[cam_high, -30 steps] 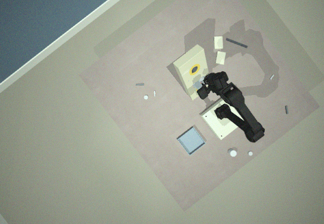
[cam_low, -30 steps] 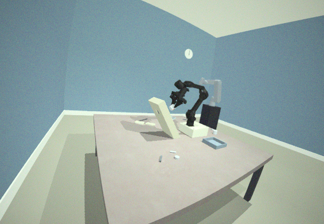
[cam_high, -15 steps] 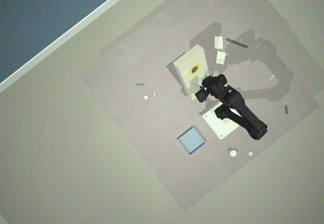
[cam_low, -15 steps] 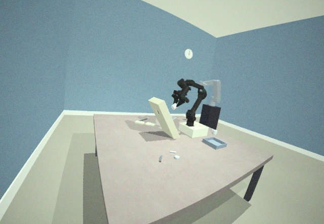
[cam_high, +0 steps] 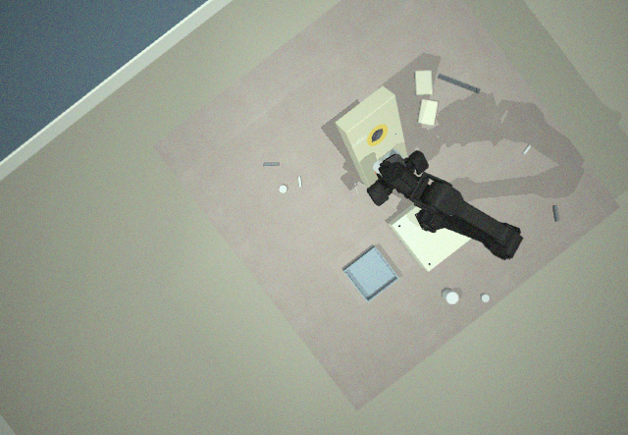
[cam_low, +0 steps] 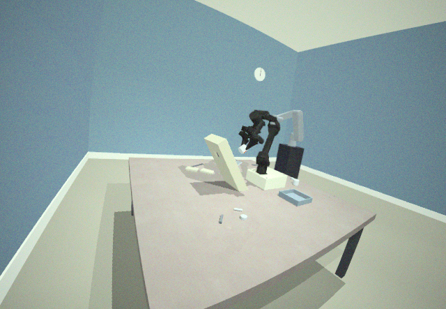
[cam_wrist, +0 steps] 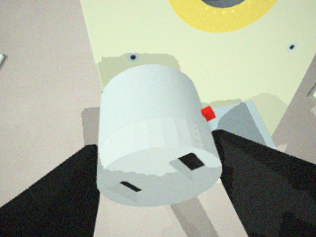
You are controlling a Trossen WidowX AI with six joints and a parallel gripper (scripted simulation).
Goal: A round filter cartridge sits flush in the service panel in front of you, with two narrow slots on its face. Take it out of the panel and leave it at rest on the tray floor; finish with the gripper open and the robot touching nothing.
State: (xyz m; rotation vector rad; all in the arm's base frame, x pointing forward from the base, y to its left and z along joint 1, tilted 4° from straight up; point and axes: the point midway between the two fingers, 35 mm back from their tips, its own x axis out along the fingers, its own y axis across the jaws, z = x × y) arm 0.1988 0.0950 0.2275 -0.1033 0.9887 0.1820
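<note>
Now: the blue-grey tray 340 mm behind my gripper tip, 250 mm below it and 170 mm to the left of it. Round my gripper tip: white round filter cartridge: right at my gripper tip; grey flap: 120 mm below, 50 mm to the right, 20 mm ahead; panel: 110 mm below, 70 mm ahead, 40 mm to the right.
</note>
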